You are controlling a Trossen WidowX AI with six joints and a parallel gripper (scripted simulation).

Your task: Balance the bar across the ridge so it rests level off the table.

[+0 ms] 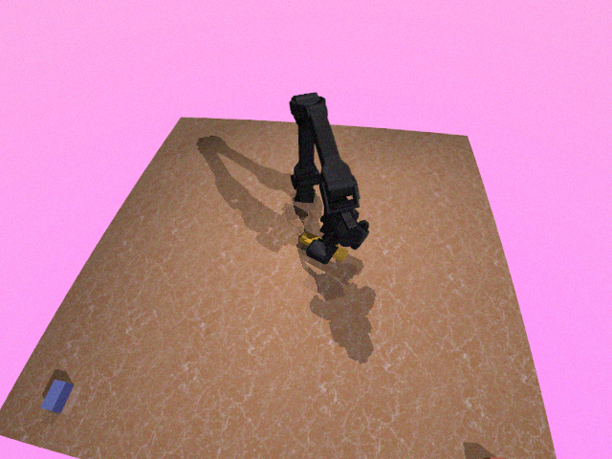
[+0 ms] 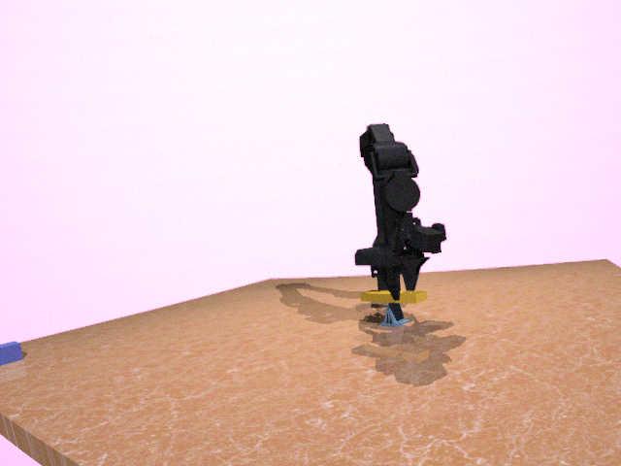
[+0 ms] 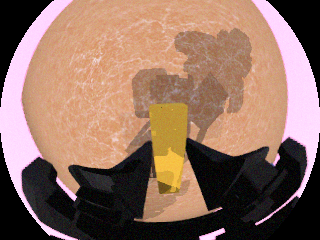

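The yellow bar lies 30 mm to the right of my gripper tip and 10 mm behind it. Round my gripper tip: blue block 610 mm to the right, 480 mm ahead, 40 mm below; then red block 480 mm ahead, 390 mm to the left, 40 mm below.
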